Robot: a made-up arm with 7 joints.
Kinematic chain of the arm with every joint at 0, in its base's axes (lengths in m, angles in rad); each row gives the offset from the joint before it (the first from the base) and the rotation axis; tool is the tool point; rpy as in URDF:
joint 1: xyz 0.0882 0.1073 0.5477 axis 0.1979 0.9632 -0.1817
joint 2: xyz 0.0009 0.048 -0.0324 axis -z
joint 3: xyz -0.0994 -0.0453 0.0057 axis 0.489 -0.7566 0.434
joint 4: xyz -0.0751 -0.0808 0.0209 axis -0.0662 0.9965 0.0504
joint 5: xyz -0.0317 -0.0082 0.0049 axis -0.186 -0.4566 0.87
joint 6: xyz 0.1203 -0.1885 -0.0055 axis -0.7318 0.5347 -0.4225
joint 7: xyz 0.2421 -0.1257 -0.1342 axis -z
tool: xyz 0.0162 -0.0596 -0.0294 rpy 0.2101 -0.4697 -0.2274
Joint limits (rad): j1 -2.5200..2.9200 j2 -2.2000..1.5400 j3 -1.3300..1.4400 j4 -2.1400..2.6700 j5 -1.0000..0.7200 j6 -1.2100..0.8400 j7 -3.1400..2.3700
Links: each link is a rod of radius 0.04 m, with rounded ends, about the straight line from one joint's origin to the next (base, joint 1, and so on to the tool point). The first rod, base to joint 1, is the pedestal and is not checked.
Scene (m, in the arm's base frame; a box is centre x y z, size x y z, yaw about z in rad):
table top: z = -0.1
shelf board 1: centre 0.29 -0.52 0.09 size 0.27 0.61 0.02 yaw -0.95
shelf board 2: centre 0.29 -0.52 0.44 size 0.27 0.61 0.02 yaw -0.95
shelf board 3: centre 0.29 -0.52 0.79 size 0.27 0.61 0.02 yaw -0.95
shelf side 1: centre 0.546 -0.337 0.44 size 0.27 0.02 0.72 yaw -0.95
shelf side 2: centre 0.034 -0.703 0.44 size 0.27 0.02 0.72 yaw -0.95
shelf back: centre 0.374 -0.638 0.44 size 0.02 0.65 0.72 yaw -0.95
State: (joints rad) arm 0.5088 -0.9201 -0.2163 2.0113 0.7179 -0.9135 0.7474
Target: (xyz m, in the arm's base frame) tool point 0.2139 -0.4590 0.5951
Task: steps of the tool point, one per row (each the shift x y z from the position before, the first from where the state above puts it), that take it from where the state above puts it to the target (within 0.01 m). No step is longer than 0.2 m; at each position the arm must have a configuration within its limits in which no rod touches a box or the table.
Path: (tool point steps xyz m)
1: 0.1057 -0.1405 0.0287
2: 0.1254 -0.0882 0.0705
3: 0.1097 -0.0297 0.1024
4: 0.0678 0.0201 0.1126
5: 0.0318 -0.0620 0.0203
6: 0.0521 -0.0554 -0.0203

